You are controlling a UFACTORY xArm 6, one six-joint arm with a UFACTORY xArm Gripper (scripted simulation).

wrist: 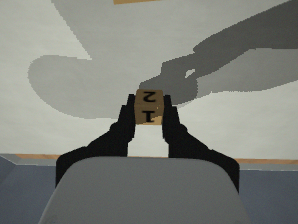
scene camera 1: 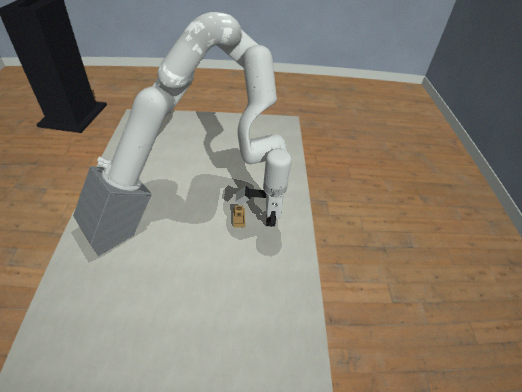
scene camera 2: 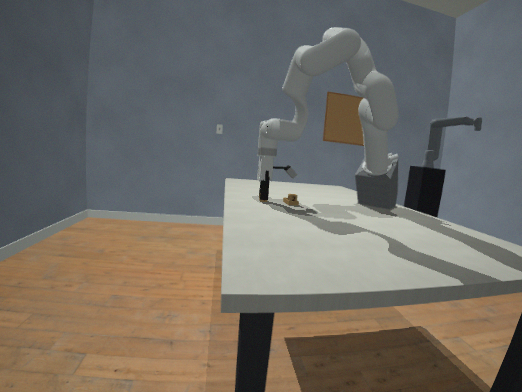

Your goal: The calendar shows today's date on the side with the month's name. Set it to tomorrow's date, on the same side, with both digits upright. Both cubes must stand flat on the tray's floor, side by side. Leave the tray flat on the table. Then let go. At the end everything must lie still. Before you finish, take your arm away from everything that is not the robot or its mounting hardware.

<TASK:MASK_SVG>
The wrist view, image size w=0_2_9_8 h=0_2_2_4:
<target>my gripper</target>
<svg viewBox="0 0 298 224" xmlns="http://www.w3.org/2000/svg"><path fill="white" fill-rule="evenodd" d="M38 223L251 224L251 221L239 196L240 167L238 162L213 149L210 150L205 144L189 134L186 126L180 124L177 107L172 106L170 95L163 96L164 113L162 120L163 139L169 144L168 158L128 157L128 143L134 138L136 127L134 111L136 95L129 94L127 104L121 107L118 121L110 126L108 132L90 142L88 146L67 152L57 159L55 191Z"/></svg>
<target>wooden digit cube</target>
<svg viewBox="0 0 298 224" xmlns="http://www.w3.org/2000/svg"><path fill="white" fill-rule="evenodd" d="M137 89L134 103L136 124L162 125L164 113L163 91Z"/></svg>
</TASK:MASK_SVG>
